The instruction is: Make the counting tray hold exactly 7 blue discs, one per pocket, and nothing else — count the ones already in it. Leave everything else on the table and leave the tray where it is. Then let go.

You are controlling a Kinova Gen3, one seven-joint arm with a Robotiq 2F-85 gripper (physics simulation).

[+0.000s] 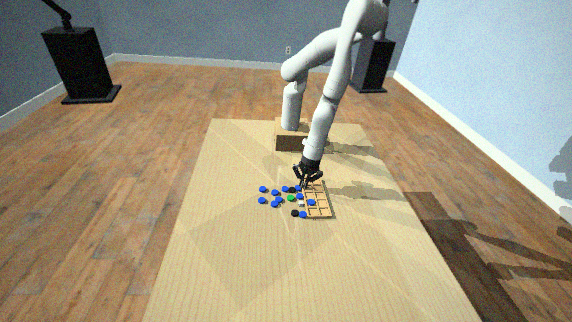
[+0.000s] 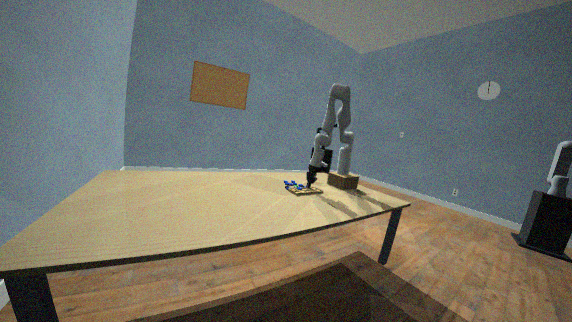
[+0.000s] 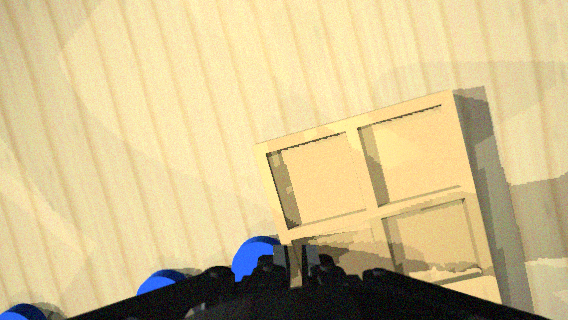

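The wooden counting tray (image 1: 330,209) (image 2: 306,191) (image 3: 317,132) lies on the table with one blue disc (image 1: 311,202) in a pocket; its other visible pockets are empty. My gripper (image 1: 307,185) (image 2: 308,184) (image 3: 294,264) is down at the tray's far-left corner, its fingers nearly together with the tray's thin left wall between them. A blue disc (image 3: 250,254) (image 1: 297,187) lies just outside the left finger, not held. Several more blue discs lie loose left of the tray, among them one disc (image 1: 262,188) and another (image 1: 274,204), and a blue disc (image 1: 302,214) lies by the near corner.
Two black discs (image 1: 292,190) (image 1: 294,213), a green disc (image 1: 290,197) and a small white cube (image 1: 301,204) lie among the blue ones beside the tray. The arm's wooden base block (image 1: 288,142) stands behind. Black pedestals stand on the floor.
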